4 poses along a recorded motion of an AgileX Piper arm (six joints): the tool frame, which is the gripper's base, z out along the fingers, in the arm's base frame.
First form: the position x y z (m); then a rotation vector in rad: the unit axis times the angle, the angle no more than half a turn.
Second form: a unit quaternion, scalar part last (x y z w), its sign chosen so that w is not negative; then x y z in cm. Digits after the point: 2 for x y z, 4 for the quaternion.
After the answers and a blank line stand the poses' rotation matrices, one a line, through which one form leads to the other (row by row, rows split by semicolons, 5 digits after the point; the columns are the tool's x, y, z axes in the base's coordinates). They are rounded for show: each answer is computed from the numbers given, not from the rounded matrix.
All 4 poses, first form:
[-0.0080 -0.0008 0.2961 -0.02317 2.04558 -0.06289]
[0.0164 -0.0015 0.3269 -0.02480 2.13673 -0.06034]
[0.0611 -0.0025 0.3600 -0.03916 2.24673 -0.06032]
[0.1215 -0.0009 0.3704 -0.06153 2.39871 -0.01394]
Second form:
[-0.0097 0.8534 -0.0262 0.5205 -0.80 -0.08 29.61]
[-0.0102 0.8762 -0.0247 0.4811 1.64 -0.15 32.69]
[-0.0157 0.9013 -0.0242 0.4321 6.11 -0.25 36.00]
[-0.0239 0.9316 -0.0054 0.3626 12.15 -0.09 37.04]

-0.45794 0.01082 0.88892; -0.04381 0.99844 -0.03472; -0.88791 -0.05484 -0.45675
-0.53684 0.00599 0.84366; -0.04163 0.99857 -0.03358; -0.84266 -0.05315 -0.53582
-0.62603 -0.00741 0.77976; -0.04924 0.99834 -0.03005; -0.77824 -0.05720 -0.62535
-0.73594 -0.04060 0.67583; -0.04845 0.99880 0.00724; -0.67531 -0.02742 -0.73702

